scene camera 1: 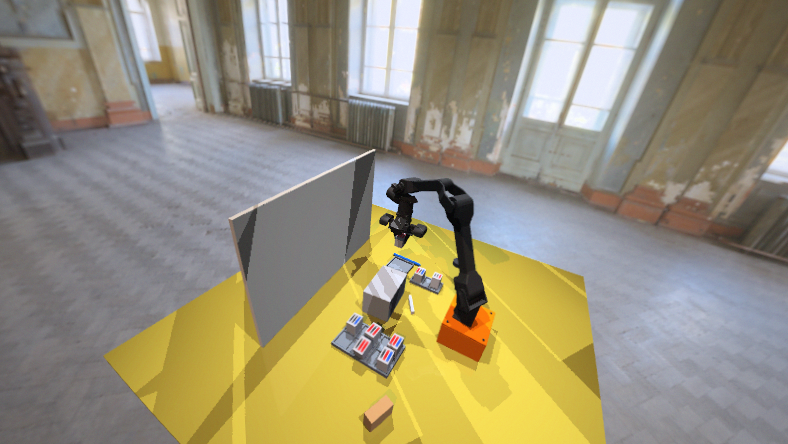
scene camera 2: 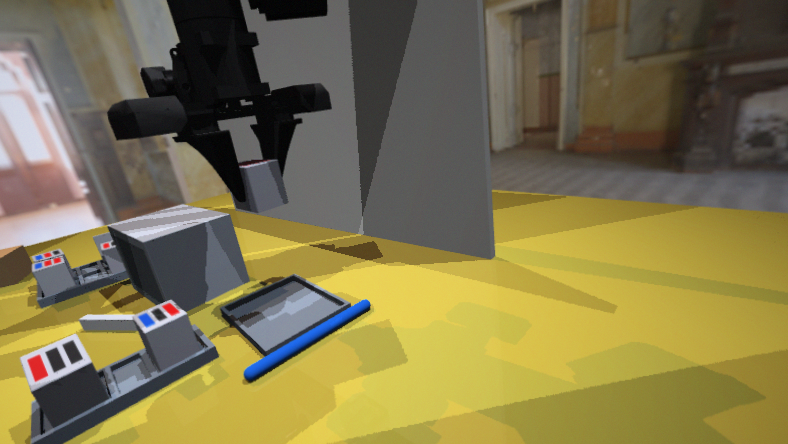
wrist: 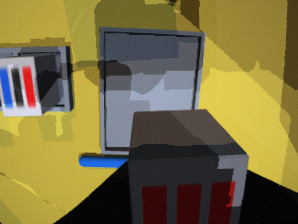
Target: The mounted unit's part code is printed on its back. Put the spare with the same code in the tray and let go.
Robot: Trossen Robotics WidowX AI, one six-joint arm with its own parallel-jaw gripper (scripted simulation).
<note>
The gripper holds a grey spare block. Also in view: a blue rod, a grey tray, a grey mounted unit and a grey panel.
The gripper is seen too in scene camera 1 and in the wrist view.
</note>
